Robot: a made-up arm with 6 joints. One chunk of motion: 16 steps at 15 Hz.
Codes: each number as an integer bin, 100 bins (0 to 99) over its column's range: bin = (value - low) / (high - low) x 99, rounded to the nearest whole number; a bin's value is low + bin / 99 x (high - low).
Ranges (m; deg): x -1.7..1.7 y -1.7..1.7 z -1.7..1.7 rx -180..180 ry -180..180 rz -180..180
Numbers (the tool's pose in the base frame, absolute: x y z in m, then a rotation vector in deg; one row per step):
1: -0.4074 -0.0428 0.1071 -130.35 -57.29 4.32
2: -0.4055 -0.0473 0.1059 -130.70 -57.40 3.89
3: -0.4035 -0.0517 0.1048 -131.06 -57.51 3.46
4: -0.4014 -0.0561 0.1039 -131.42 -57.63 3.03
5: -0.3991 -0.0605 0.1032 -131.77 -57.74 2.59
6: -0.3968 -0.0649 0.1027 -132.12 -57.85 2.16
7: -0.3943 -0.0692 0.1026 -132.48 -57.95 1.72
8: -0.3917 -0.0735 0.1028 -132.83 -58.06 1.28
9: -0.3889 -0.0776 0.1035 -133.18 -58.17 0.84
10: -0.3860 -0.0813 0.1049 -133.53 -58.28 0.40
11: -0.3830 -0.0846 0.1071 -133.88 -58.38 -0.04
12: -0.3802 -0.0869 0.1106 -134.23 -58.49 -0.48
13: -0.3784 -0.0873 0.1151 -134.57 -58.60 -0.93
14: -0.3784 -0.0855 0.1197 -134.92 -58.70 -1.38
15: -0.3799 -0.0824 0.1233 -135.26 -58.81 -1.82
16: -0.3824 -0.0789 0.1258 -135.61 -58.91 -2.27
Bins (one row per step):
1: 38 48 53 14 34 51
2: 38 48 53 14 34 51
3: 38 48 53 13 34 50
4: 38 48 53 13 34 50
5: 38 48 53 13 34 50
6: 38 48 52 13 34 50
7: 38 47 52 13 34 50
8: 38 47 52 13 34 50
9: 38 47 53 13 34 50
10: 38 47 53 13 33 50
11: 38 47 53 13 33 49
12: 38 47 53 13 33 49
13: 38 47 53 12 33 49
14: 38 47 53 12 33 49
15: 38 47 53 12 33 49
16: 38 47 53 12 33 49

